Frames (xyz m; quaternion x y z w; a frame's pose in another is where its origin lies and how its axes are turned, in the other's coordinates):
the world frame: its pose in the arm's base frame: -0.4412 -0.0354 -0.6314 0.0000 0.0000 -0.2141 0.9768
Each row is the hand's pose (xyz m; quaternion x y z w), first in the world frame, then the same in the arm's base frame.
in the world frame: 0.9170 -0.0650 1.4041 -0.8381 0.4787 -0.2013 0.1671
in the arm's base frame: 0.3645 -0.4780 0.7727 -0.7162 0.6470 -0.2324 0.1201
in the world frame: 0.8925 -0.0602 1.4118 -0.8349 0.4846 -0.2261 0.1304
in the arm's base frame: 0.3443 -0.4634 0.7804 -0.7118 0.6521 -0.2488 0.0790
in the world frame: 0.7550 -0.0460 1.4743 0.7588 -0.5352 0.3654 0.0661
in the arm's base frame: 0.2253 -0.3930 0.8429 0.6266 -0.6852 0.3428 0.1428
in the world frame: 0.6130 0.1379 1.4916 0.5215 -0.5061 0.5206 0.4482
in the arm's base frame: 0.1733 -0.1665 0.8602 0.4010 -0.6060 0.4126 0.5493
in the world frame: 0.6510 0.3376 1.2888 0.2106 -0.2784 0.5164 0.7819
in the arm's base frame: 0.2913 -0.0010 0.6574 0.1461 -0.3171 0.3370 0.8744
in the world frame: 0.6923 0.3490 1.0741 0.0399 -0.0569 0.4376 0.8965
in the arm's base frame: 0.3336 -0.0080 0.4427 0.0268 -0.0641 0.2355 0.9694
